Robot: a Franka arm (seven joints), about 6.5 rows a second.
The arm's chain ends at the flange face. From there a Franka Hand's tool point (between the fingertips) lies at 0.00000 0.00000 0.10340 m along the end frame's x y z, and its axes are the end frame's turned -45 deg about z.
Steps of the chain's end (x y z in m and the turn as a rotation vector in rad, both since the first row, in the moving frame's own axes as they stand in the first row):
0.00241, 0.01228, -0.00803, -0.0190, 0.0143, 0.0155
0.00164, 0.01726, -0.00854, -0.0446, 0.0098, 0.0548
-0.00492, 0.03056, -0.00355, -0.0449, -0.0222, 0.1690
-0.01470, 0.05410, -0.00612, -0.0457, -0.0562, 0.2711
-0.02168, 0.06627, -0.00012, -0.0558, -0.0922, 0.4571
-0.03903, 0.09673, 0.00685, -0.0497, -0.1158, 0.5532
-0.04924, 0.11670, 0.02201, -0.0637, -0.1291, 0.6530
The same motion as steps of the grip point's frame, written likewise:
-0.00734, 0.01282, -0.00806, -0.0235, -0.0033, 0.0155
-0.01370, 0.01727, -0.00865, -0.0385, -0.0246, 0.0548
-0.03011, 0.01937, -0.00368, -0.0161, -0.0474, 0.1690
-0.05590, 0.02610, -0.00639, 0.0074, -0.0721, 0.2711
-0.07202, 0.02654, -0.00071, 0.0257, -0.1047, 0.4571
-0.10616, 0.03296, 0.00605, 0.0467, -0.1170, 0.5532
-0.12890, 0.03883, 0.02098, 0.0462, -0.1363, 0.6530

